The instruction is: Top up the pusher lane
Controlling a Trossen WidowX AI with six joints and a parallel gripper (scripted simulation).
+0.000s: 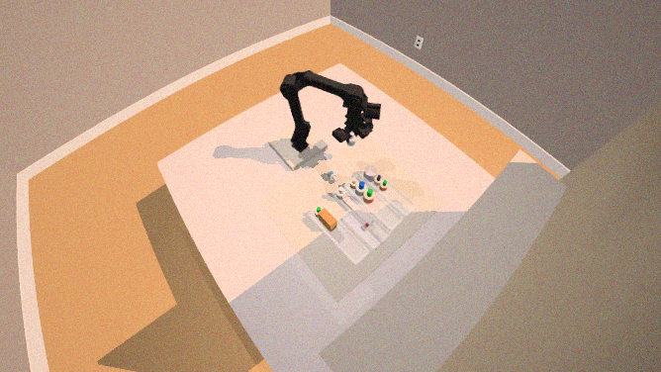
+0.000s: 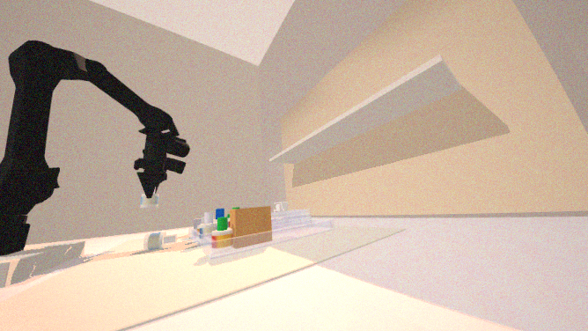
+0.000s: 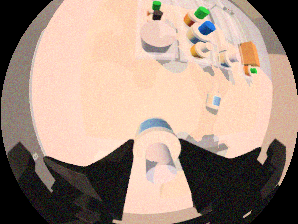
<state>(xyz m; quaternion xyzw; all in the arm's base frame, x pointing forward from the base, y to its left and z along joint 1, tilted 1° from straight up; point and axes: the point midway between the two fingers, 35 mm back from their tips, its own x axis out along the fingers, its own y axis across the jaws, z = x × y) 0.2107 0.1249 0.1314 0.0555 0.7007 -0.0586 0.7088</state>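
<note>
The pale jar lies 20 mm ahead of my gripper tip, 150 mm to the right of it and 110 mm below it. From my gripper tip the other things lie so: orange box 150 mm ahead, 330 mm to the right, 90 mm below; then clear lane rack 260 mm ahead, 240 mm to the right, 110 mm below; then red-marked thing 290 mm ahead, 260 mm to the right, 50 mm below.
</note>
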